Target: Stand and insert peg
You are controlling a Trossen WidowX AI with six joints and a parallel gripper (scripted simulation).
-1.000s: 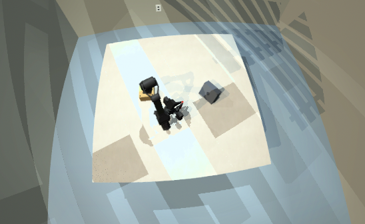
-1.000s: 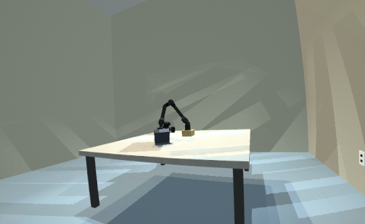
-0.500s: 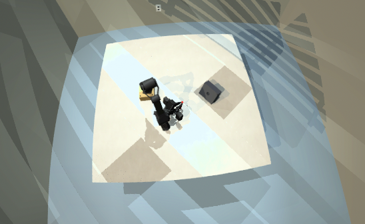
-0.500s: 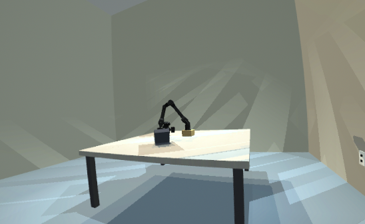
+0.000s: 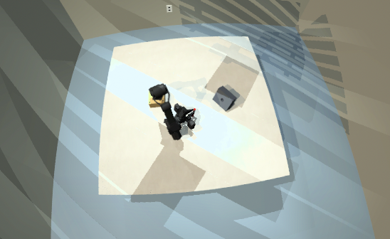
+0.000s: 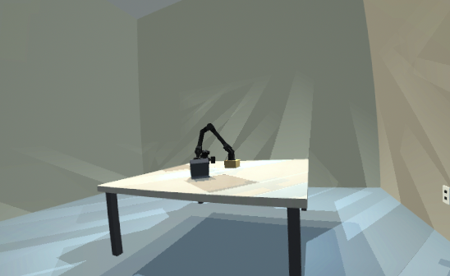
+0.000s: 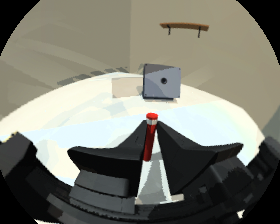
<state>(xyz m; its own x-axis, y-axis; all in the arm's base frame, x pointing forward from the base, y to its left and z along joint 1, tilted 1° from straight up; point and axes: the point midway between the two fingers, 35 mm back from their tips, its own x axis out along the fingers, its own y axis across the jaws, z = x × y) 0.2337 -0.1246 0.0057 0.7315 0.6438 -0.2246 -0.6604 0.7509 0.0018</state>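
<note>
The red peg is 10 mm below my gripper tip. Also, from my gripper tip: grey sloped panel (200 mm ahead, 100 mm to the left).
</note>
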